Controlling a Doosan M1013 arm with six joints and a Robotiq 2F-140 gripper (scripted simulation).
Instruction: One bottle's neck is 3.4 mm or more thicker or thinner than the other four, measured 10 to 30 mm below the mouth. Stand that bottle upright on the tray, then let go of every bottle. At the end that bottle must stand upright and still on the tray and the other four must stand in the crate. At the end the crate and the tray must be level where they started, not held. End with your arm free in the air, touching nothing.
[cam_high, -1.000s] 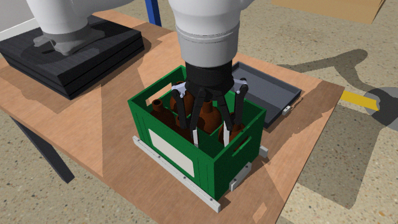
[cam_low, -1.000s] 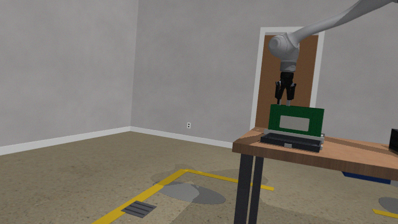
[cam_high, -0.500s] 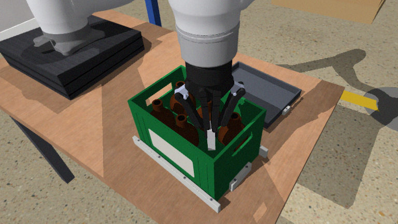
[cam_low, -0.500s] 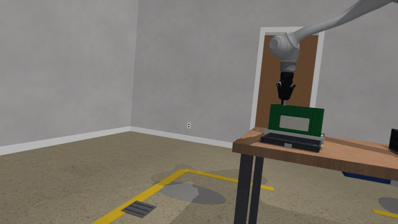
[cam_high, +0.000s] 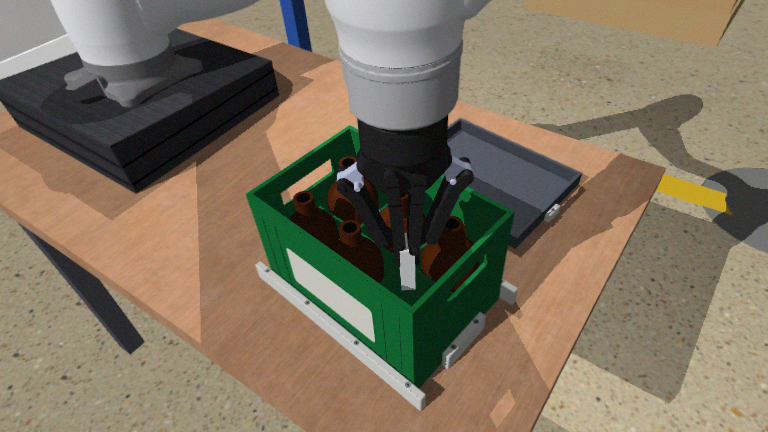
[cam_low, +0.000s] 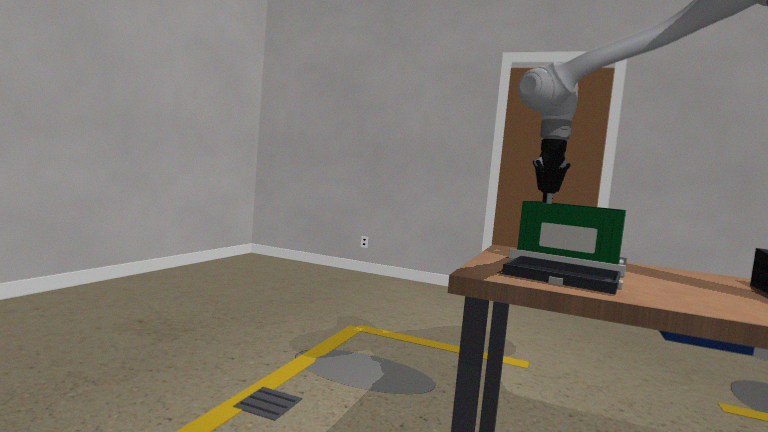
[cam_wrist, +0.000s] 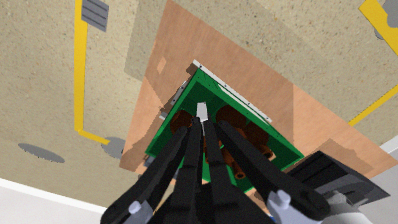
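My hand is 9 cm above the crate, 8 cm past it and 6 cm to the right of it. From my hand the other things lie so: grey tray 34 cm to the left, 16 cm below, 4 cm behind.
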